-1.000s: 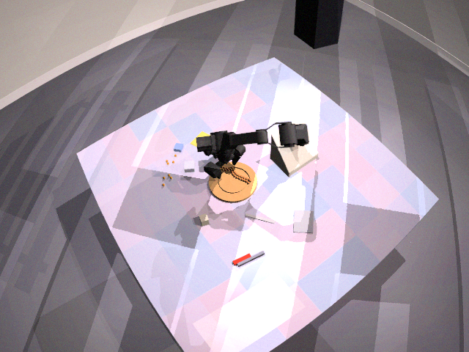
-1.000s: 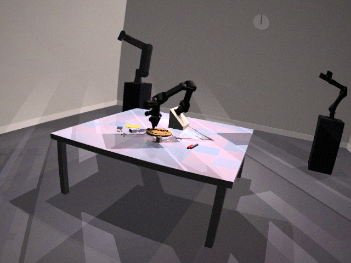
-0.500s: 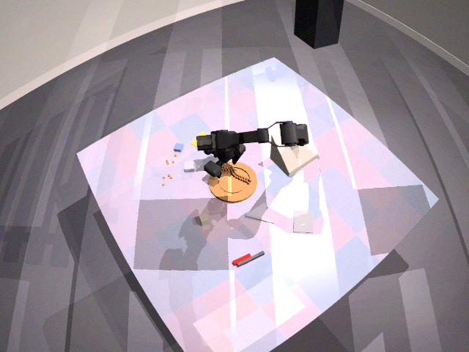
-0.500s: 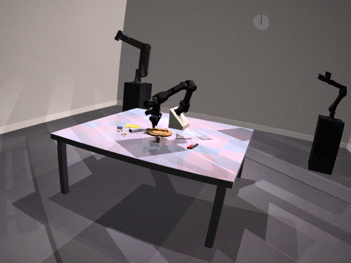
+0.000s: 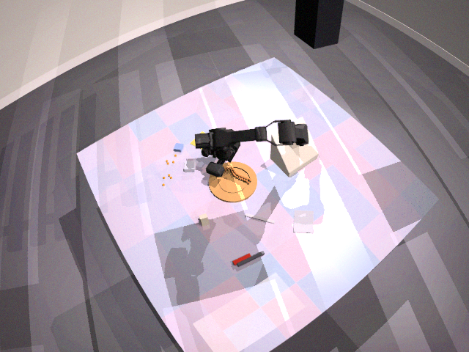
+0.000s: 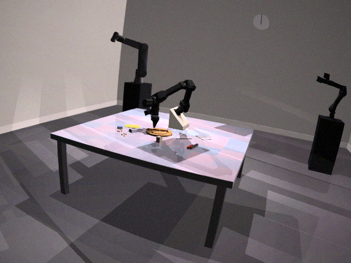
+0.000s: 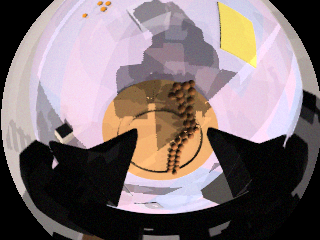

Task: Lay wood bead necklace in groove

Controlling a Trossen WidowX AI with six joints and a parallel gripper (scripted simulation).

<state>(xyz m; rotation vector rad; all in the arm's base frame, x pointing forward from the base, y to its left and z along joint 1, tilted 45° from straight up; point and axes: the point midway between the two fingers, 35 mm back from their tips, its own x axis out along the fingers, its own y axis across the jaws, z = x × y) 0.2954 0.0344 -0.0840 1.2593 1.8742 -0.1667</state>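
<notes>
My gripper tip is now 1 cm past the round bead board, 5 cm to the right of it and 3 cm above it. The rest, counted from my gripper tip: cream cube 17 cm ahead, 16 cm to the left, 3 cm below; white block 12 cm ahead, 11 cm to the right, 3 cm below; yellow sheet 1 cm behind, 21 cm to the right, 4 cm below.
</notes>
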